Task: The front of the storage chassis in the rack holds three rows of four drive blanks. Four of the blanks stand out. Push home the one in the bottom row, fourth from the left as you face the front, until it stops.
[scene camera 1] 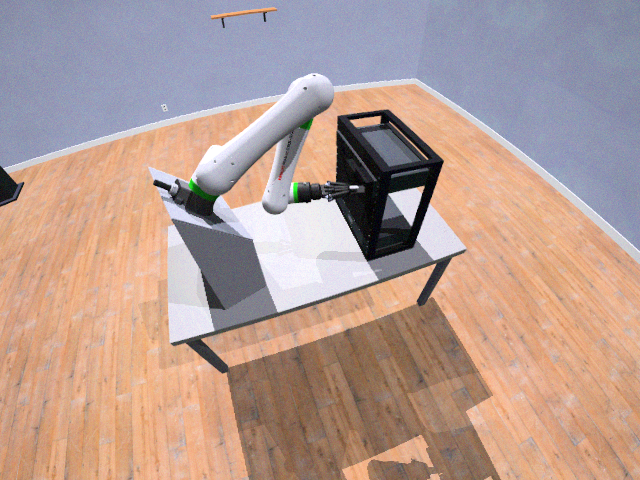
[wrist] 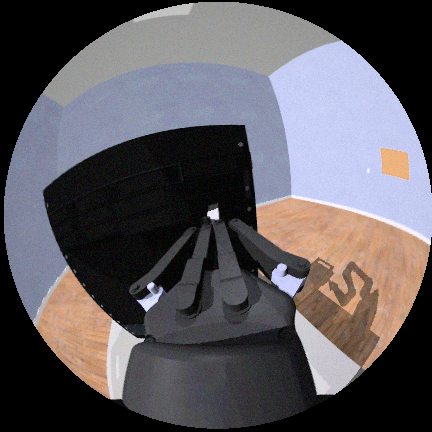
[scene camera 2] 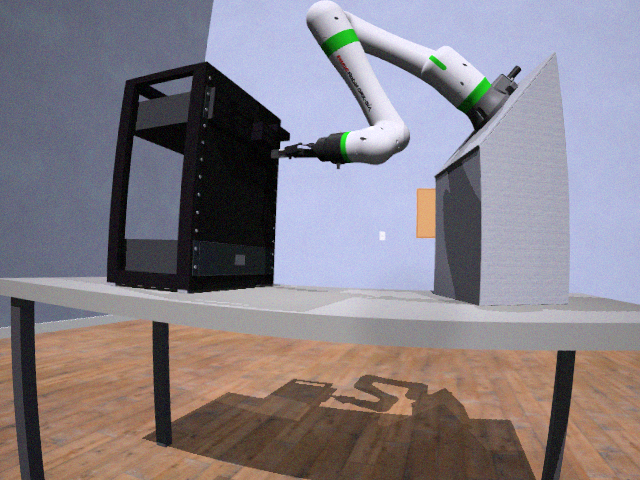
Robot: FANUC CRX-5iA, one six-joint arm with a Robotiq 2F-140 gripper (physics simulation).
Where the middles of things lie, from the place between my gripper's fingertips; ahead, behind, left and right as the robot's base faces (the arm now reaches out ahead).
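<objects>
The black rack (scene camera 2: 227,218) is 16 cm ahead of my hand. I also see that the rack is 13 cm to the left of my hand and 14 cm below it.
</objects>
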